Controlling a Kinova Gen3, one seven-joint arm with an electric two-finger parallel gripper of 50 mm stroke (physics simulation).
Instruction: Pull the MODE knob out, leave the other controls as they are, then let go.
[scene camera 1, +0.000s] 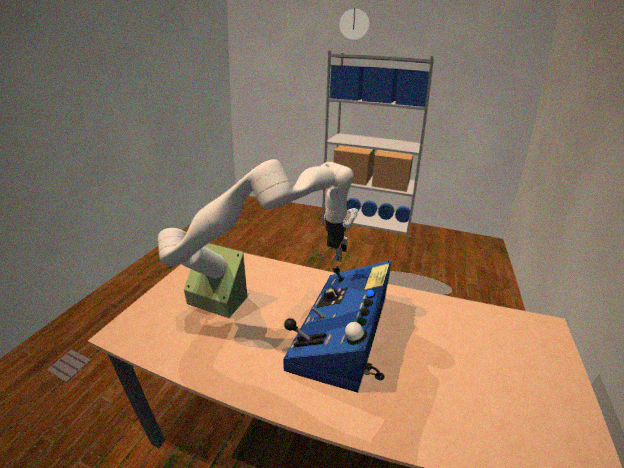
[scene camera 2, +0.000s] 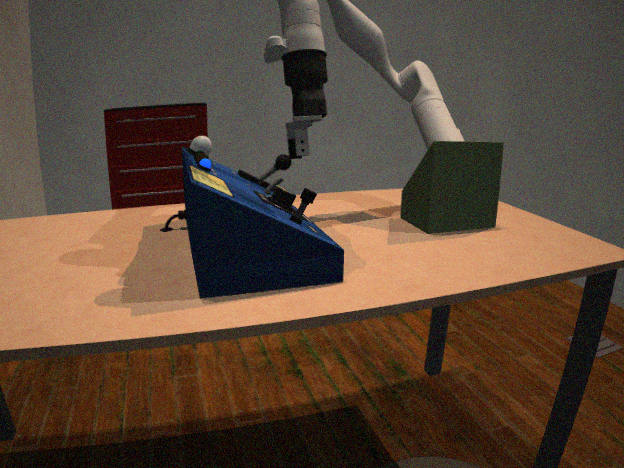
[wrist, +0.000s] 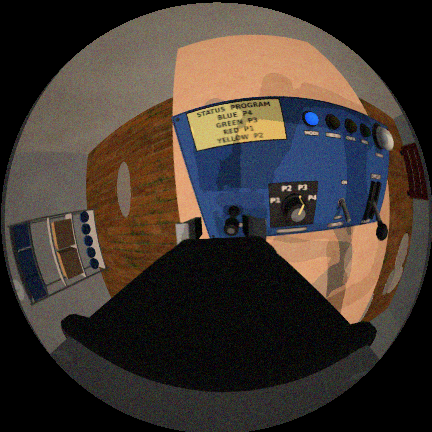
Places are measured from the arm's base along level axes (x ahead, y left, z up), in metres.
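Pixels of known places: gripper, fingertip midpoint: (scene camera 1: 341, 255) (scene camera 2: 299, 157) (wrist: 221, 224); arm's base, origin of the base link: (scene camera 1: 216, 266) (scene camera 2: 451, 162).
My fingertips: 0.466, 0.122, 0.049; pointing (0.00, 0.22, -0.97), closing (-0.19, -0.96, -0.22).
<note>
Ahead of a thing's pixels: the offset from my fingertips to its middle, as dx, dy, dz. "spot": to the spot under its first point.
The black knob at the panel's end, taken as the MODE knob @[-0.006, +0.002, -0.086] (scene camera 1: 337, 273) (scene camera 2: 307, 195) (wrist: 231, 226), stands out from the blue control panel (scene camera 1: 347, 319) (scene camera 2: 257, 251) (wrist: 240, 172) on a visible dark stem. My gripper (scene camera 1: 340, 254) (scene camera 2: 297, 151) (wrist: 221, 224) is open and empty, above the knob and apart from it. In the wrist view the knob shows between the two spread fingertips, farther off. Its own label is not readable. A blue lamp @[spot: +0.125, -0.186, -0.021] (scene camera 1: 370, 293) (scene camera 2: 205, 163) (wrist: 311, 118) is lit; in the wrist view the text under it reads MODE.
Beside the knob are the P1–P4 selector @[-0.017, -0.117, -0.098] (scene camera 1: 330, 293) (wrist: 295, 210), a small toggle @[-0.044, -0.235, -0.094] (scene camera 1: 317, 313) (wrist: 343, 207) and a ball-ended lever (scene camera 1: 290, 324) (scene camera 2: 282, 161) (wrist: 381, 231). A white dome @[spot: +0.090, -0.404, +0.003] (scene camera 1: 354, 331) (scene camera 2: 200, 144) (wrist: 384, 137) rises at the upper far end. The arm's base block (scene camera 1: 216, 294) (scene camera 2: 453, 186) stands on the table.
</note>
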